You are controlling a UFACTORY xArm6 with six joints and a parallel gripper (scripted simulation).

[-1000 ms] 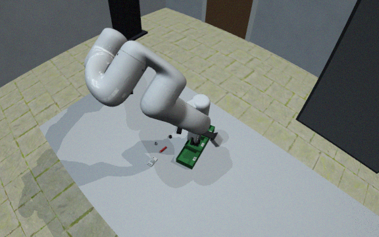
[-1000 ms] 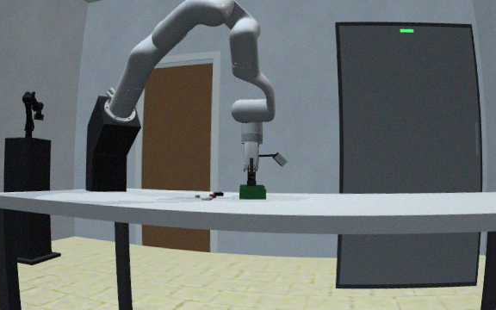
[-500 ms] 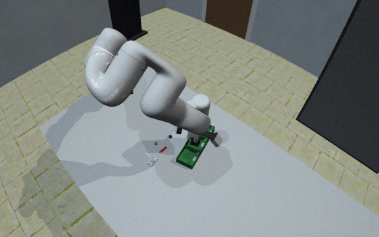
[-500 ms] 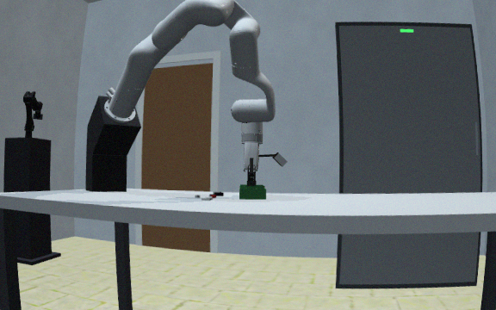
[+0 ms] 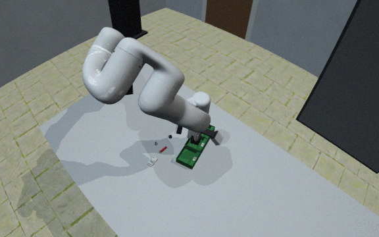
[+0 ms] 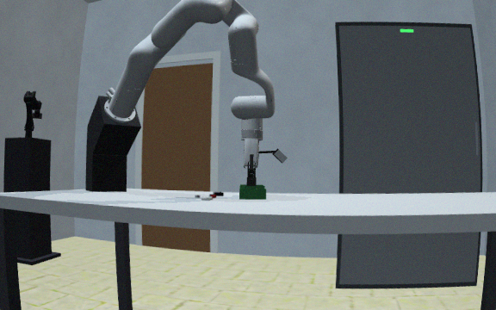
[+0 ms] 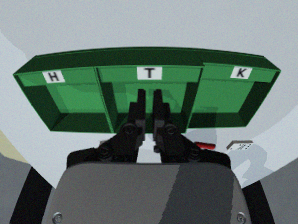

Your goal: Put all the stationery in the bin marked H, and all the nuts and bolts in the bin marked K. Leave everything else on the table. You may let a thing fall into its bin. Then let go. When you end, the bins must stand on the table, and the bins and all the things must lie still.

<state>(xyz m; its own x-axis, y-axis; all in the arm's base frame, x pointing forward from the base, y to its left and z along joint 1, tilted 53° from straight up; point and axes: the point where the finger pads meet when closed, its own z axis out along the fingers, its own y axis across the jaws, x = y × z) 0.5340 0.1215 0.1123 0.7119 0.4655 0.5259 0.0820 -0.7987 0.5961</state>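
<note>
My hand is 30 mm above the green three-compartment bin. From my hand the other things lie so: black nut 130 mm behind, 30 mm to the right, 40 mm below; red stick 110 mm behind, 120 mm to the right, 40 mm below; white domino 110 mm behind, 200 mm to the right, 40 mm below.
</note>
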